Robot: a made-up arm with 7 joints.
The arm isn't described. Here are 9 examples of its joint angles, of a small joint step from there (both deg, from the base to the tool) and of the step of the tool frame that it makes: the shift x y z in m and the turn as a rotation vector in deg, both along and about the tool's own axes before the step.
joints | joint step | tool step
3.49 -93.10 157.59 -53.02 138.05 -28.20 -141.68 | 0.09 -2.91 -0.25 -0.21 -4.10 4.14 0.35 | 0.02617 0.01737 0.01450 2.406 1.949 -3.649
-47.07 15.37 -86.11 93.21 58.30 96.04 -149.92 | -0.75 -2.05 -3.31 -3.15 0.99 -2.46 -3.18 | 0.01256 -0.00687 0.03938 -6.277 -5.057 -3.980
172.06 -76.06 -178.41 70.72 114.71 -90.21 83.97 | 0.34 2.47 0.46 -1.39 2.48 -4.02 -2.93 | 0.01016 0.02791 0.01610 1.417 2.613 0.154
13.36 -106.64 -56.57 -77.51 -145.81 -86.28 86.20 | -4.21 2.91 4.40 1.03 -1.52 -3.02 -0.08 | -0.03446 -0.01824 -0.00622 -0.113 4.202 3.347
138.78 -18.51 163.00 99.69 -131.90 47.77 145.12 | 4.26 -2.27 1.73 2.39 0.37 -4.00 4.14 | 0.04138 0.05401 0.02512 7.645 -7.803 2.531
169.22 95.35 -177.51 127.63 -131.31 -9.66 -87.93 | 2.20 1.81 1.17 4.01 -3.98 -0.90 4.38 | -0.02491 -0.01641 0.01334 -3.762 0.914 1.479
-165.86 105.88 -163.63 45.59 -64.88 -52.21 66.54 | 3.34 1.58 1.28 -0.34 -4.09 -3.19 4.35 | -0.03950 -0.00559 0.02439 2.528 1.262 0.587
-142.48 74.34 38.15 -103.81 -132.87 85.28 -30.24 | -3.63 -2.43 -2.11 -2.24 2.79 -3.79 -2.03 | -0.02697 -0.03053 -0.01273 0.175 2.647 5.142
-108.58 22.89 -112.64 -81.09 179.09 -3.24 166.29 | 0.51 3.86 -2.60 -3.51 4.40 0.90 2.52 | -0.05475 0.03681 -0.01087 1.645 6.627 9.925
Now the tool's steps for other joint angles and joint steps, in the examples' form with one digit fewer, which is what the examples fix.
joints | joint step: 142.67 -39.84 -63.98 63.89 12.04 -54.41 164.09 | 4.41 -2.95 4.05 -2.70 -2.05 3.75 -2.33
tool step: -0.0161 0.0139 -0.0106 -0.08 3.28 4.52
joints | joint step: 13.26 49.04 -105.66 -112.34 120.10 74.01 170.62 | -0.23 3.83 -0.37 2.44 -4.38 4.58 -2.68
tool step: -0.0102 0.0236 -0.0241 0.33 3.20 -1.90
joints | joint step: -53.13 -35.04 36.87 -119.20 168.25 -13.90 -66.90 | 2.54 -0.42 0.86 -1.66 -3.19 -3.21 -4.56
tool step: -0.0247 0.0142 -0.0087 0.62 4.10 -9.09
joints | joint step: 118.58 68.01 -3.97 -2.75 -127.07 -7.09 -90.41 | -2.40 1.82 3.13 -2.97 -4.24 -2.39 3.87
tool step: -0.0314 0.0156 0.0027 0.10 0.95 1.85
